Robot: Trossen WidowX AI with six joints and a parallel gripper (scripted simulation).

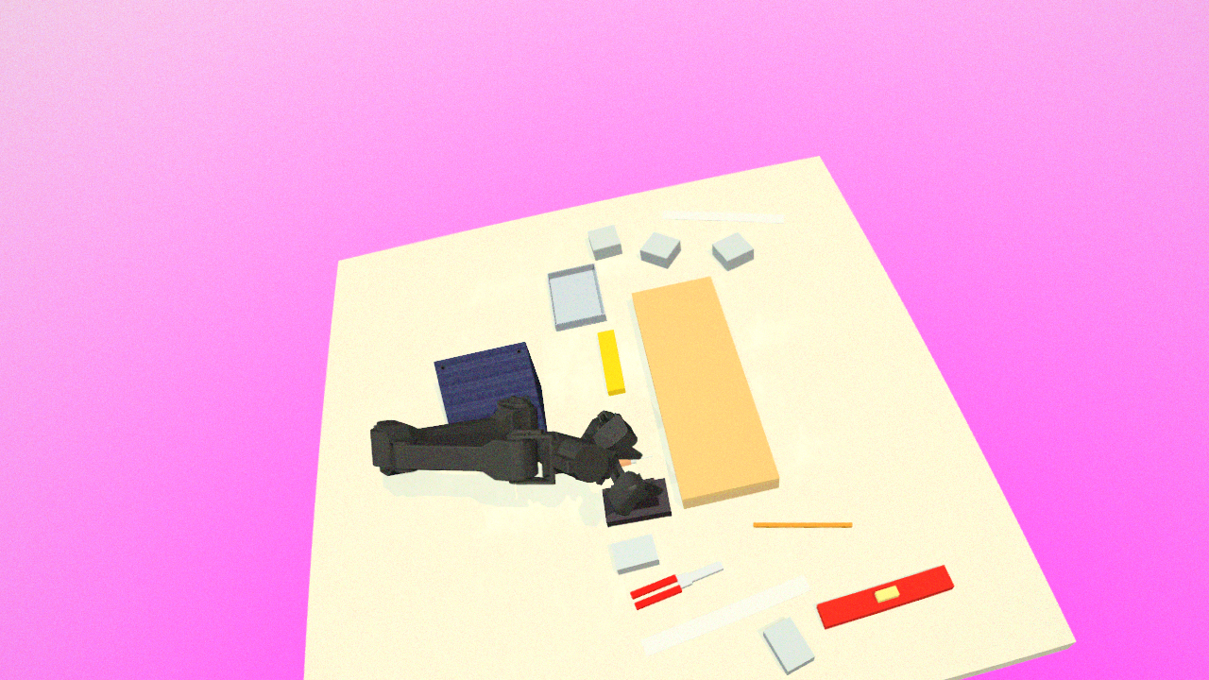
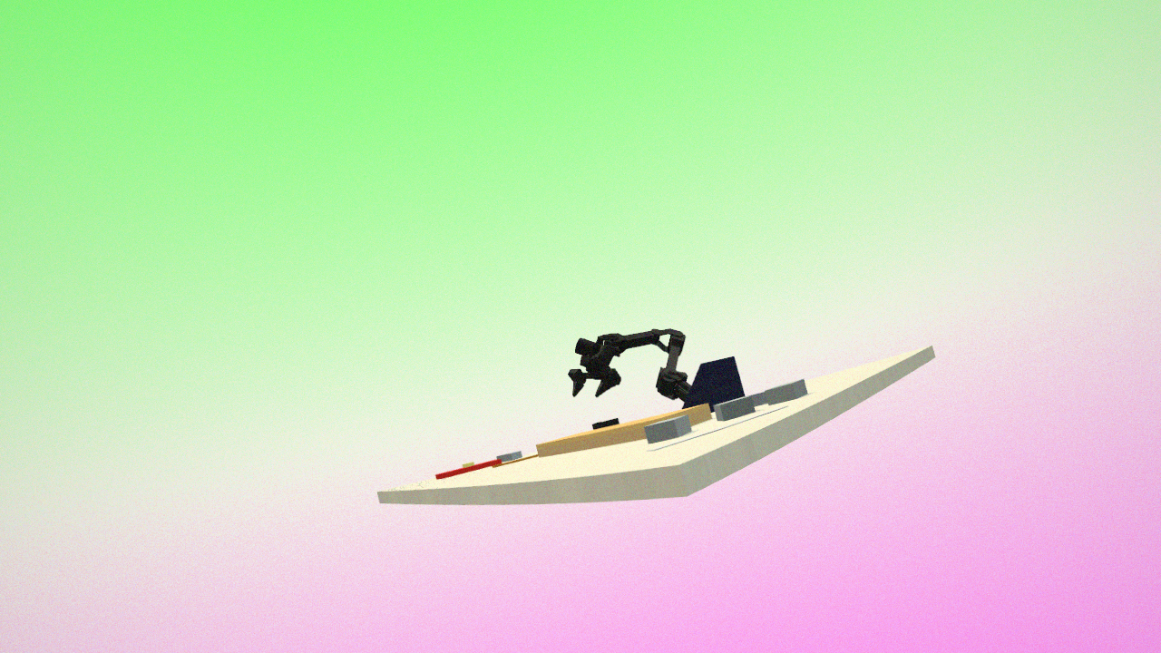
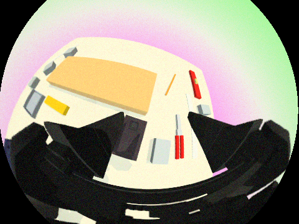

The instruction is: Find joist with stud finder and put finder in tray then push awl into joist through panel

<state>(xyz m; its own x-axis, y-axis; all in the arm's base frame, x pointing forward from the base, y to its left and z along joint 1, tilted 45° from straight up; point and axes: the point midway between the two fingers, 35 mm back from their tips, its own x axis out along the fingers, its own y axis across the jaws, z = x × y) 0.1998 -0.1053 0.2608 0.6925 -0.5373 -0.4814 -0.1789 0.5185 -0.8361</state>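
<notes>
The stud finder is 11 cm below my gripper tip, 3 cm to the left of it and 2 cm behind it. From my gripper tip the other things lie so: orange stick 24 cm ahead, 15 cm below, 10 cm to the right; awl 14 cm below, 12 cm to the left, 3 cm behind; yellow block 37 cm to the left, 14 cm below, 1 cm behind.
</notes>
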